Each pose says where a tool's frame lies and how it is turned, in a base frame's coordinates. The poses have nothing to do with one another.
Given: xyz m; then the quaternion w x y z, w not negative.
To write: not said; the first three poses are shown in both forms.
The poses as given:
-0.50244, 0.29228, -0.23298, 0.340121, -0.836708, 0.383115, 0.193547
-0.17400, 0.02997, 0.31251, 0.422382, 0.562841, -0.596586, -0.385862
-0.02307, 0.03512, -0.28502, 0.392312, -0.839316, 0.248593, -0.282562
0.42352, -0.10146, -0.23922, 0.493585, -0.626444, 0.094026, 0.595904
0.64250, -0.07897, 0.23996, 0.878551, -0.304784, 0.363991, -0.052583
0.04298, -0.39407, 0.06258, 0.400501, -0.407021, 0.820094, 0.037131
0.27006, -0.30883, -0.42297, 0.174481, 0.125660, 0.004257, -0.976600
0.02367, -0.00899, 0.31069, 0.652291, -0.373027, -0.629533, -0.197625
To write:
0.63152, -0.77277, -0.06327, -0.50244; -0.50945, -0.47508, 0.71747, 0.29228; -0.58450, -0.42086, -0.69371, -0.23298; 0, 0, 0, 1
-0.00961, -0.34560, -0.93833, -0.17400; -0.99753, 0.06864, -0.01507, 0.02997; 0.06962, 0.93587, -0.34541, 0.31251; 0, 0, 0, 1
0.71672, -0.19559, 0.66937, -0.02307; -0.63900, -0.56859, 0.51806, 0.03512; 0.27927, -0.79903, -0.53250, -0.28502; 0, 0, 0, 1
0.27212, -0.70606, -0.65378, 0.42352; 0.47045, -0.49507, 0.73047, -0.10146; -0.83942, -0.50635, 0.19745, -0.23922; 0, 0, 0, 1
0.72949, -0.12948, 0.67162, 0.64250; -0.31427, 0.80868, 0.49726, -0.07897; -0.60752, -0.57382, 0.54923, 0.23996; 0, 0, 0, 1
-0.34787, -0.69733, 0.62667, 0.04298; -0.63785, 0.66591, 0.38693, -0.39407; -0.68712, -0.26512, -0.67644, 0.06258; 0, 0, 0, 1
-0.90753, 0.34187, -0.24395, 0.27006; -0.33973, -0.93908, -0.05217, -0.30883; -0.24692, 0.03554, 0.96838, -0.42297; 0, 0, 0, 1
0.12927, 0.72748, -0.67384, 0.02367; 0.21185, 0.64359, 0.73547, -0.00899; 0.96872, -0.23782, -0.07092, 0.31069; 0, 0, 0, 1

